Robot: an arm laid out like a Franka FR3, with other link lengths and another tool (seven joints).
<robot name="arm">
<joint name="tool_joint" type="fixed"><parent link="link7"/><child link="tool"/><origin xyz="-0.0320 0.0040 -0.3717" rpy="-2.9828 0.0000 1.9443"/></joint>
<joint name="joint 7" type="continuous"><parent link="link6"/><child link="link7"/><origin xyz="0.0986 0.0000 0.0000"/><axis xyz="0 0 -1"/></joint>
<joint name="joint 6" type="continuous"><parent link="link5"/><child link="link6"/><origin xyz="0.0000 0.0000 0.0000"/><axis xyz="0 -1 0"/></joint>
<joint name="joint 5" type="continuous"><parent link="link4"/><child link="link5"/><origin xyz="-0.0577 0.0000 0.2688"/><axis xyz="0 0 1"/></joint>
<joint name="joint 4" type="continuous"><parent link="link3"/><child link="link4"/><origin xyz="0.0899 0.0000 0.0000"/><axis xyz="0 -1 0"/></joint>
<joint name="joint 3" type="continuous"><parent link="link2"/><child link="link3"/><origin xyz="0.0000 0.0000 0.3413"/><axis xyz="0 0 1"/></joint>
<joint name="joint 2" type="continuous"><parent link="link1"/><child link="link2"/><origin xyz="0.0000 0.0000 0.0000"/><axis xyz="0 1 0"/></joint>
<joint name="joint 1" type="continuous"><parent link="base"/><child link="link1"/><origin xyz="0.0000 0.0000 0.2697"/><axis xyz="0 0 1"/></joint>
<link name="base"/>
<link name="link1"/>
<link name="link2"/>
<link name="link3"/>
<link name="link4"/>
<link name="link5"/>
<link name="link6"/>
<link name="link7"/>
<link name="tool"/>
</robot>
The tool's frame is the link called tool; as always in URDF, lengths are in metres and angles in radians. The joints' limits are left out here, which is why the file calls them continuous.
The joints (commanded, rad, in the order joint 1, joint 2, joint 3, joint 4, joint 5, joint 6, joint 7), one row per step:
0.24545 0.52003 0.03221 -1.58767 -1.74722 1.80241 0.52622
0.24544 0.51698 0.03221 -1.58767 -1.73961 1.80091 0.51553
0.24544 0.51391 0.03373 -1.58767 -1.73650 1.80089 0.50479
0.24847 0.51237 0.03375 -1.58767 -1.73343 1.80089 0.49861
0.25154 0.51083 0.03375 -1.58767 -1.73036 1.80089 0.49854
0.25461 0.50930 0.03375 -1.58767 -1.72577 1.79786 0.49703
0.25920 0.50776 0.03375 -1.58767 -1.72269 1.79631 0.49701
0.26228 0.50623 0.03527 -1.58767 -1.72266 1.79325 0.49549
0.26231 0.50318 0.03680 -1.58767 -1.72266 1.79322 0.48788
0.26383 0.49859 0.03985 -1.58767 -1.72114 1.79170 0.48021
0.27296 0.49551 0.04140 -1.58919 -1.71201 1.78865 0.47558
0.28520 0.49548 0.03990 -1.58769 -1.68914 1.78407 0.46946
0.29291 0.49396 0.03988 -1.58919 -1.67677 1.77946 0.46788
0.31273 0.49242 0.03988 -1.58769 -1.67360 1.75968 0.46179
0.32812 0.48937 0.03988 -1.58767 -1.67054 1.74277 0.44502
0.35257 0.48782 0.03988 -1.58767 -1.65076 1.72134 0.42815
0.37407 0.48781 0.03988 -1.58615 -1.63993 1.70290 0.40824
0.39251 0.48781 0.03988 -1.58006 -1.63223 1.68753 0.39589
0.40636 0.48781 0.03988 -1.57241 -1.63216 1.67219 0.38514
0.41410 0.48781 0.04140 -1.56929 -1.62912 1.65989 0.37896
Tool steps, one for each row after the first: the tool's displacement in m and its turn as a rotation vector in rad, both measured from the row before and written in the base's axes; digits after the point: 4 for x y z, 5 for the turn. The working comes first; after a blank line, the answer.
Tool pose at each row, in the base's axes (x y z in m, rotation vector in rad; the steps are taken from these numbers as rounded here):
0.7320 -0.1530 0.3835 0.60161 1.51186 -1.23049
0.7301 -0.1541 0.3839 0.60242 1.51787 -1.23756
0.7295 -0.1535 0.3852 0.59784 1.52254 -1.24229
0.7293 -0.1516 0.3855 0.59398 1.52622 -1.24352
0.7291 -0.1496 0.3856 0.59497 1.52788 -1.24004
0.7279 -0.1485 0.3859 0.59777 1.52918 -1.24005
0.7276 -0.1458 0.3863 0.59842 1.53005 -1.23665
0.7273 -0.1434 0.3877 0.59674 1.52889 -1.23562
0.7272 -0.1426 0.3897 0.59198 1.53032 -1.23812
0.7267 -0.1404 0.3924 0.58834 1.53198 -1.23825
0.7255 -0.1344 0.3915 0.58639 1.53930 -1.23423
0.7225 -0.1291 0.3865 0.59397 1.55541 -1.23196
0.7201 -0.1256 0.3840 0.59865 1.56331 -1.23022
0.7174 -0.1163 0.3885 0.59322 1.55639 -1.23440
0.7143 -0.1097 0.3931 0.58120 1.55413 -1.24754
0.7085 -0.0988 0.3923 0.57556 1.56439 -1.25776
0.7046 -0.0887 0.3934 0.56121 1.57028 -1.27068
0.7020 -0.0796 0.3963 0.55501 1.57065 -1.27460
0.7003 -0.0732 0.4021 0.55004 1.56322 -1.27994
0.6979 -0.0699 0.4044 0.54979 1.56094 -1.28551

-0.0019 -0.0011 0.0004 0.00069 0.00750 -0.00530
-0.0006 0.0006 0.0013 -0.00164 0.00707 -0.00036
-0.0002 0.0019 0.0003 -0.00034 0.00450 0.00146
-0.0002 0.0020 0.0001 0.00289 -0.00068 0.00152
-0.0012 0.0011 0.0003 0.00205 0.00011 -0.00183
-0.0003 0.0027 0.0004 0.00226 -0.00112 0.00171
-0.0003 0.0024 0.0014 -0.00100 -0.00083 0.00177
-0.0001 0.0008 0.0020 -0.00257 0.00368 0.00134
-0.0005 0.0022 0.0027 -0.00088 0.00242 0.00213
-0.0012 0.0060 -0.0009 0.00485 0.00422 0.00340
-0.0030 0.0053 -0.0050 0.01343 0.00871 -0.00421
-0.0024 0.0035 -0.0025 0.00730 0.00371 -0.00230
-0.0027 0.0093 0.0045 -0.00818 -0.00162 0.00120
-0.0031 0.0066 0.0046 -0.01263 0.00804 -0.00052
-0.0058 0.0109 -0.0008 -0.00144 0.01409 -0.00351
-0.0039 0.0101 0.0011 -0.00900 0.01481 0.00054
-0.0026 0.0091 0.0029 -0.00434 0.00404 0.00142
-0.0017 0.0064 0.0058 -0.00871 -0.00147 0.00035
-0.0024 0.0033 0.0023 -0.00382 0.00093 -0.00319

